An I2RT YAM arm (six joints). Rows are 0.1 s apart.
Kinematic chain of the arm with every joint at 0, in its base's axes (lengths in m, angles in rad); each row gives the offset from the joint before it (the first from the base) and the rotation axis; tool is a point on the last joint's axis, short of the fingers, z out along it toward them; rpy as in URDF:
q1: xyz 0 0 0.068 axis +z
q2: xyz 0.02 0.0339 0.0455 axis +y
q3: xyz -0.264 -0.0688 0 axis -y
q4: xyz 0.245 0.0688 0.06 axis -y
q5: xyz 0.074 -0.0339 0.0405 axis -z
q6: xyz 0.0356 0 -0.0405 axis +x
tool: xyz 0 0 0 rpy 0 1.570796 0
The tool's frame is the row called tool.
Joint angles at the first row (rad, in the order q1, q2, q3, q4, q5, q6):
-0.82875 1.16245 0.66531 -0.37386 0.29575 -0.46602
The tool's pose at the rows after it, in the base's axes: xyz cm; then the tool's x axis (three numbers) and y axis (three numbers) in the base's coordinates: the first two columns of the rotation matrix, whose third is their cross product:
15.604 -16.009 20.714 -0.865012 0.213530 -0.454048 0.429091 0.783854 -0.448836
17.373 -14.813 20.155 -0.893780 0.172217 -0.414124 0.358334 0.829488 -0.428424
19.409 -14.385 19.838 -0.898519 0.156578 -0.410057 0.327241 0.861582 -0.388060
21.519 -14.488 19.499 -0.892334 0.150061 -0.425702 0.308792 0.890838 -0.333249
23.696 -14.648 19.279 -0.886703 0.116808 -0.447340 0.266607 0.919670 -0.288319
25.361 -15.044 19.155 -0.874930 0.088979 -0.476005 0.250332 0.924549 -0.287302
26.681 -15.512 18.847 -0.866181 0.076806 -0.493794 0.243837 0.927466 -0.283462
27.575 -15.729 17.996 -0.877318 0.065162 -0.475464 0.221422 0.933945 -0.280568
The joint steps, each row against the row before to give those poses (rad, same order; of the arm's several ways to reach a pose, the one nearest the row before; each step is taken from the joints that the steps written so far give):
0.06938 -0.01013 0.00074 -0.05661 -0.04942 -0.00565
0.09243 0.04921 0.02162 -0.03400 0.00698 0.02570
0.06324 0.07444 0.04389 -0.00412 -0.01975 0.04336
0.03650 0.08473 0.05194 0.01830 -0.04770 0.03537
0.02999 0.07967 0.05545 0.02861 -0.05669 0.00286
0.01566 0.05755 0.03803 0.05136 -0.01418 -0.00512
0.00690 0.05329 0.03267 0.03893 -0.01098 -0.00033
0.00753 0.05258 0.02158 0.01028 -0.00342 -0.01025

